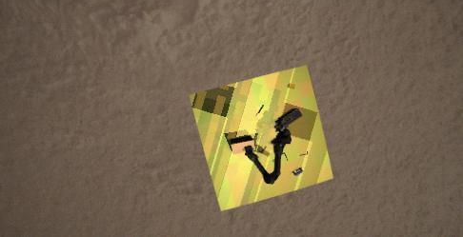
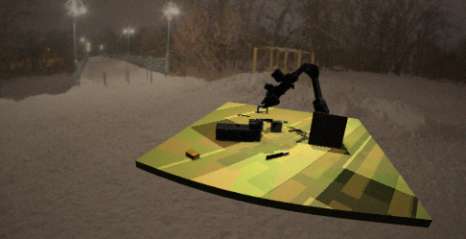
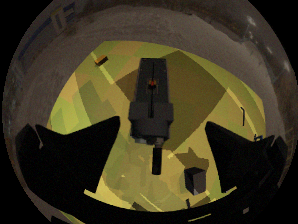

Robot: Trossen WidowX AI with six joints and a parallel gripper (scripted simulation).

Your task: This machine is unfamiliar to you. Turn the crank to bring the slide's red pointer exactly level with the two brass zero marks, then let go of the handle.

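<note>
Now: the crank handle 9 cm below my gripper tip, 5 cm behind it and 1 cm to the right of it. Also, from my gripper tip: black stick (22 cm to the left, 19 cm below, 13 cm behind); red pointer (13 cm ahead, 12 cm below, 4 cm to the left); grey block (17 cm below, 13 cm to the right, 10 cm behind).
</note>
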